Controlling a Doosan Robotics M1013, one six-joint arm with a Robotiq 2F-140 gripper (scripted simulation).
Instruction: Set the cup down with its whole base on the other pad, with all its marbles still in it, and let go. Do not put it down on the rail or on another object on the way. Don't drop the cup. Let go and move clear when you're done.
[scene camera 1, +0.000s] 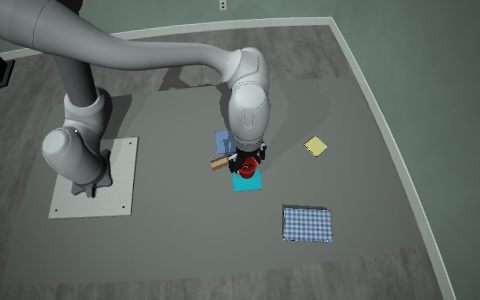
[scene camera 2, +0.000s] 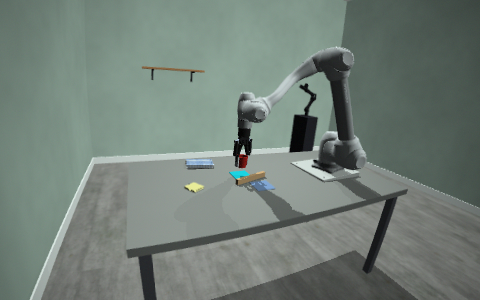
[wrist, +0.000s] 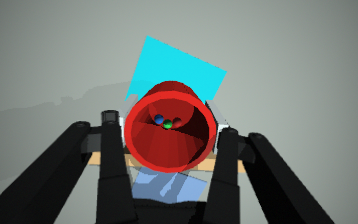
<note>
In view: the gripper (wrist: 171, 108) and a cup (wrist: 176, 149).
</note>
